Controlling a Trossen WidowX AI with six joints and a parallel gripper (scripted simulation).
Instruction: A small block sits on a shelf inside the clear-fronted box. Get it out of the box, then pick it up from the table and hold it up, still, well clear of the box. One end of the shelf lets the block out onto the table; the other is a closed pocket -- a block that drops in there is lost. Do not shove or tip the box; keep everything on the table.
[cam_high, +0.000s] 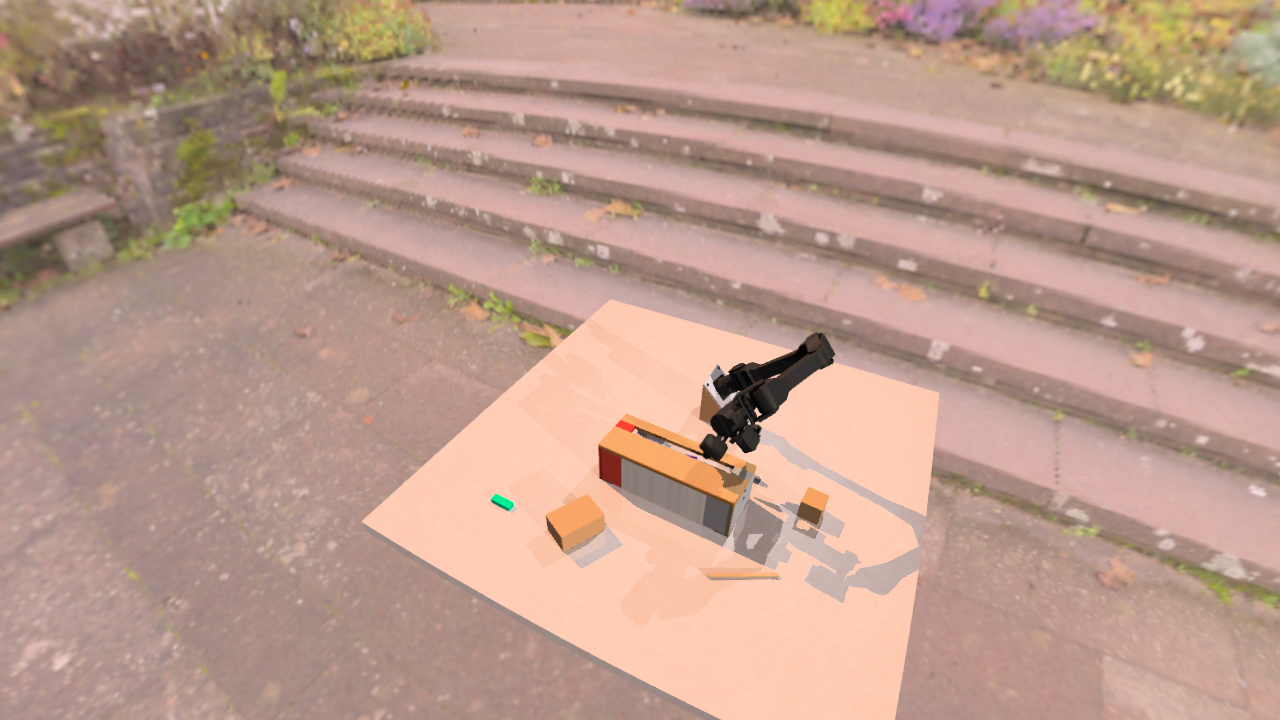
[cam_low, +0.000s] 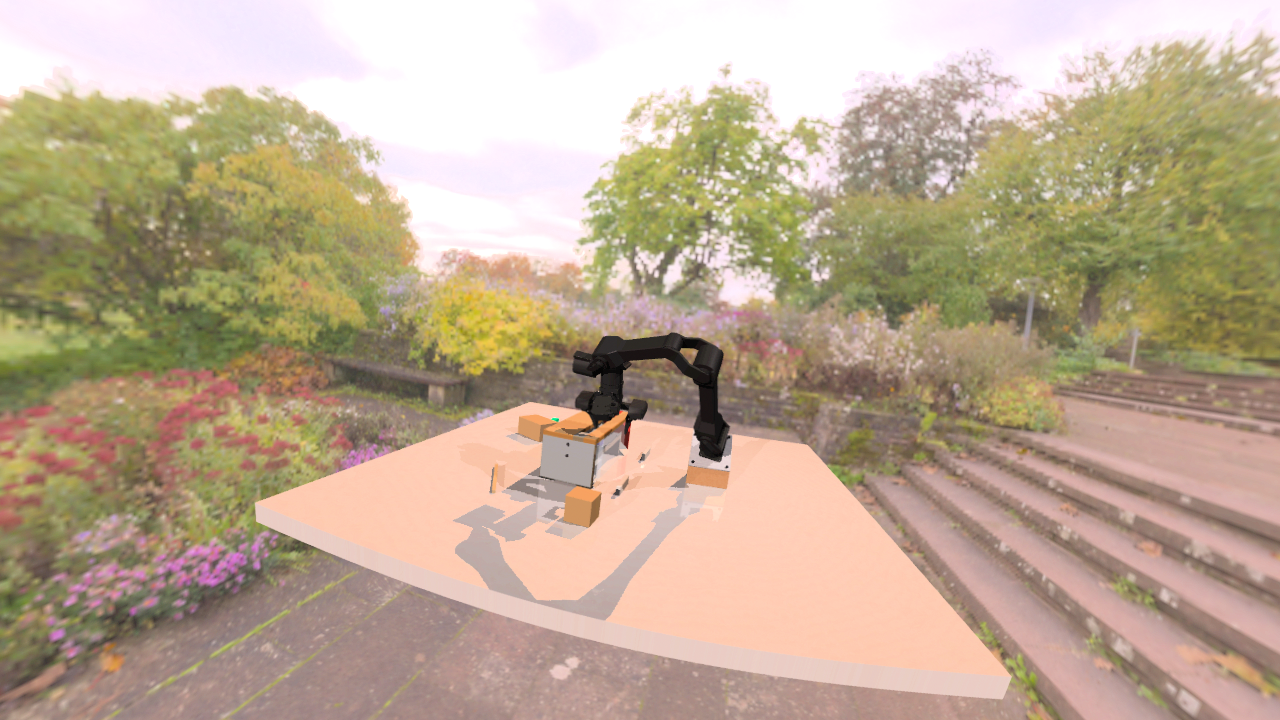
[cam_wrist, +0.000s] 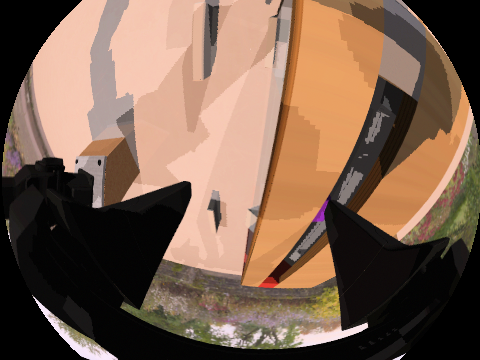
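The purple block is 5 cm ahead of my gripper tip, 4 cm to the right of it and 4 cm below it. The rest, counted from my gripper tip: box 6 cm to the right, 6 cm below, 4 cm ahead; thin wooden stick 22 cm ahead, 21 cm to the left, 12 cm below; green piece 40 cm to the right, 38 cm ahead, 12 cm below.
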